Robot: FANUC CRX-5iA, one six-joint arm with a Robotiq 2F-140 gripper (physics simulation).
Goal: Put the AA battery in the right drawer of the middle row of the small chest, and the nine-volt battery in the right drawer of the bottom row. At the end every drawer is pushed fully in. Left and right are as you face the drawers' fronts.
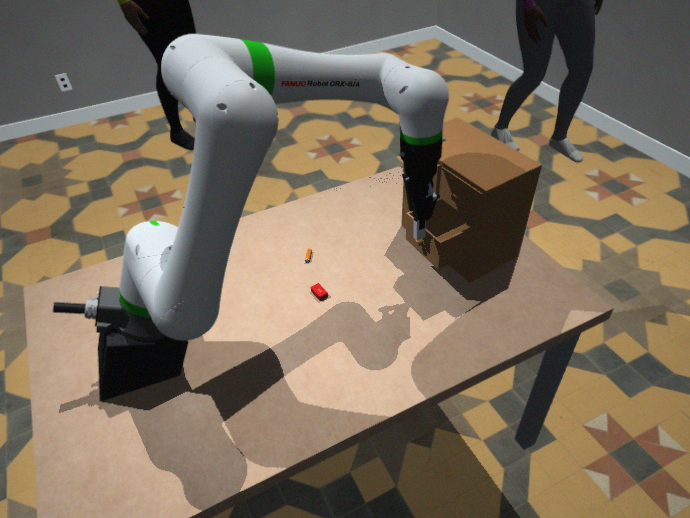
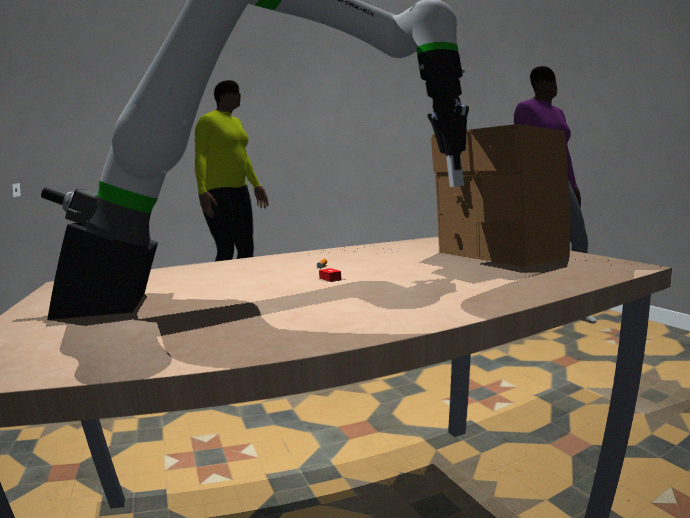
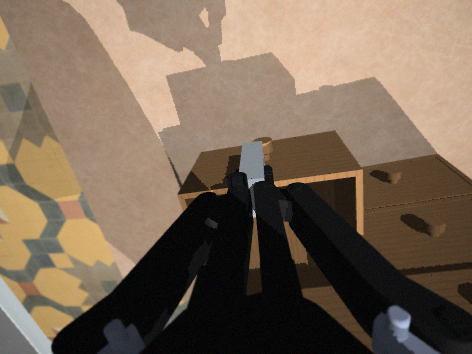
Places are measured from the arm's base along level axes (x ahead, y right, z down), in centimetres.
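Pixels of known places: gripper, fingertip midpoint: (image 1: 419,237) (image 2: 456,186) (image 3: 254,157); arm's base at its link origin: (image 1: 145,317) (image 2: 115,233).
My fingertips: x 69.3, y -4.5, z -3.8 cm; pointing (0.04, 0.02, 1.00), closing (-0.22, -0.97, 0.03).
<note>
Ahead of a thing's pixels: the offset from my fingertips to its top centre. "spot": to the spot under its first point.
The small brown chest @(dx +18.6, dy -14.3, dz -13.6 cm) (image 1: 504,223) (image 2: 543,195) stands at the table's far end. Its right middle-row drawer (image 1: 450,250) (image 3: 310,155) is partly pulled out. My gripper (image 1: 419,229) (image 2: 455,177) (image 3: 254,157) is shut and empty, pointing down, with its fingertips at this drawer's front beside the knob @(spot: dx -0.4, dy -0.8, dz +1.7 cm) (image 3: 264,145); whether they touch it is unclear. The fingers hide much of the drawer's inside. The bottom row's right drawer looks pushed in. The orange AA battery @(dx -26.7, dy -19.9, dz +16.2 cm) (image 1: 308,255) (image 2: 322,263) and the red nine-volt battery @(dx -26.8, dy -4.4, dz +15.9 cm) (image 1: 319,291) (image 2: 329,274) lie on the table between arm base and chest.
The left column's drawers, with knobs @(spot: dx +5.9, dy -18.1, dz +11.5 cm) (image 3: 395,176) @(spot: dx +5.9, dy -17.8, dz +1.3 cm) (image 3: 436,228), look shut beside the pulled-out drawer. The arm's black base (image 1: 139,362) (image 2: 100,273) stands at the table's other end. Two people (image 2: 225,150) (image 2: 541,111) stand beyond the table.
</note>
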